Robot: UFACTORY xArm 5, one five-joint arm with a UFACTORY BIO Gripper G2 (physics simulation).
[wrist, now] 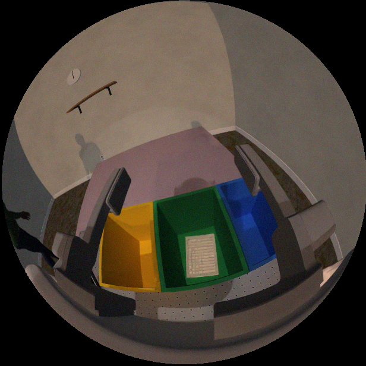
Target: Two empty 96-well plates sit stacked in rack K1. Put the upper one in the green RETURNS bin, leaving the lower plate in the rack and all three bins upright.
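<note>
A pale 96-well plate [202, 256] lies on the floor of the green bin [159, 250], inside its walls. The green bin stands upright between the yellow bin [120, 252] on the left and the blue bin [248, 215] on the right, both also upright. My gripper [186, 186] is open and empty, its two fingers apart, high above the bins. Rack K1 and the lower plate do not show in the wrist view.
A perforated light board [255, 281] shows in front of the bins. A pink surface [145, 167] lies behind them. A wall shelf [92, 96] and a clock [73, 76] are on the far wall. Part of a person [30, 245] shows at the left edge.
</note>
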